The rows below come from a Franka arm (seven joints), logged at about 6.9 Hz.
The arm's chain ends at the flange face. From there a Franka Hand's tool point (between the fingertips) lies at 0.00 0.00 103.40 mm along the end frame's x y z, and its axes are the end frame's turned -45 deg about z.
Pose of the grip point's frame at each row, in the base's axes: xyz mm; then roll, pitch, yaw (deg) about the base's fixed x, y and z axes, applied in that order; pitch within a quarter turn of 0, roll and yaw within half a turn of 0:
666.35 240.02 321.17 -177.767 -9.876 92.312
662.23 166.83 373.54 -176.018 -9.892 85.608
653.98 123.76 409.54 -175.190 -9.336 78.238
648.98 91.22 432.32 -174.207 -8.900 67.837
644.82 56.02 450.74 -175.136 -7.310 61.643
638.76 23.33 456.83 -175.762 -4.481 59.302
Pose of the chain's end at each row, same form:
671.09 222.48 422.96 -171.426 -5.402 47.100
668.03 148.61 475.16 -170.194 -4.192 40.593
659.06 105.63 511.21 -170.009 -3.222 33.349
652.64 72.54 533.95 -169.628 -2.228 23.086
646.31 40.32 552.93 -171.402 -1.748 16.822
641.22 12.50 559.63 -173.838 -0.180 14.458

